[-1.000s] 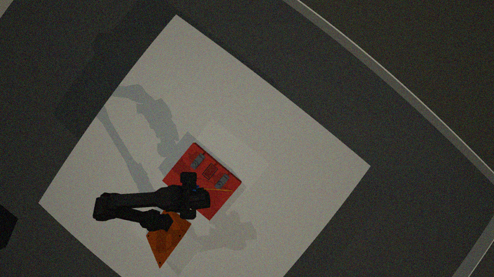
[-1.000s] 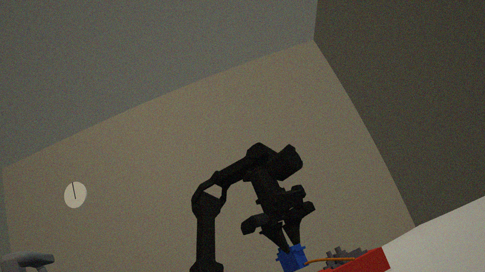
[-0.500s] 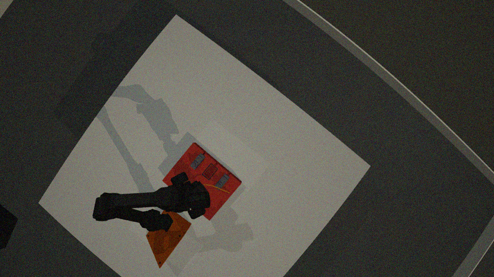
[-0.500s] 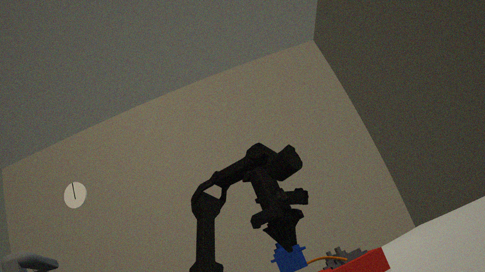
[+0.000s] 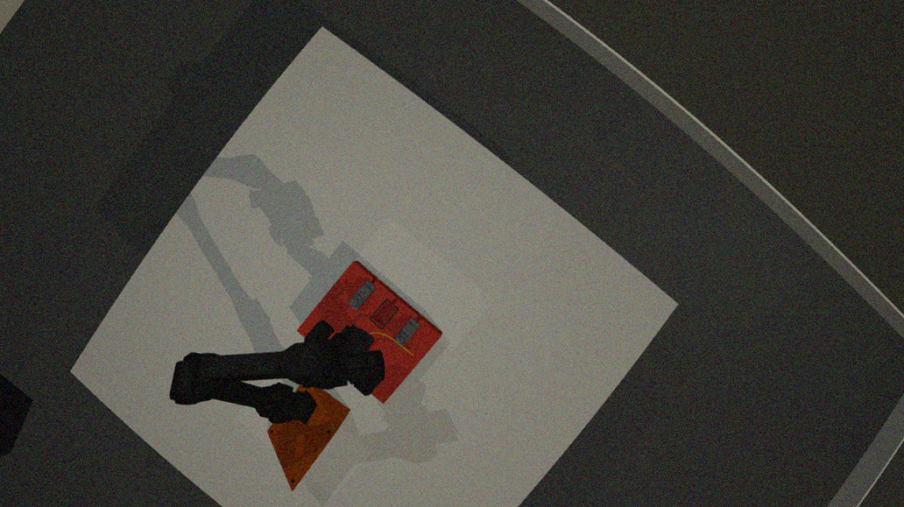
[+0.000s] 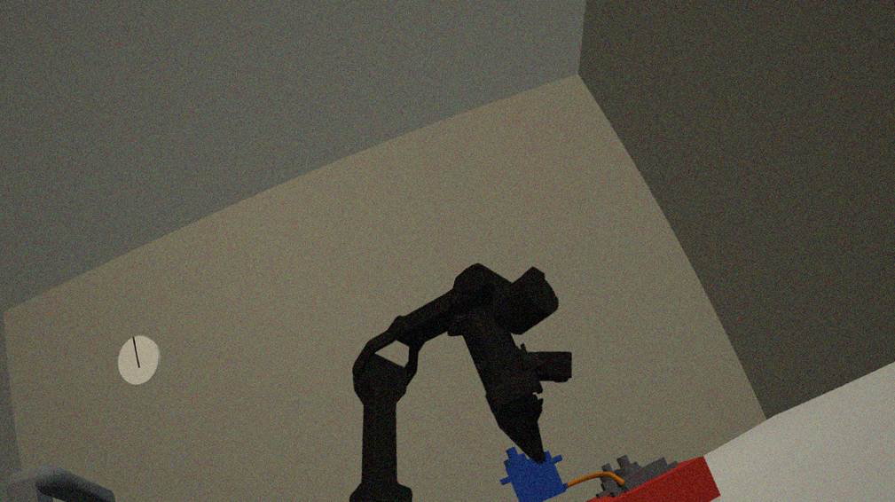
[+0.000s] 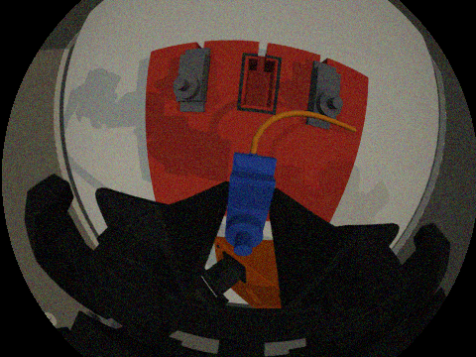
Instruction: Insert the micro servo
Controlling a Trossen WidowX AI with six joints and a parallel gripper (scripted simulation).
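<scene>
My gripper tip is now 100 mm above the red deck and 10 mm past it.
</scene>
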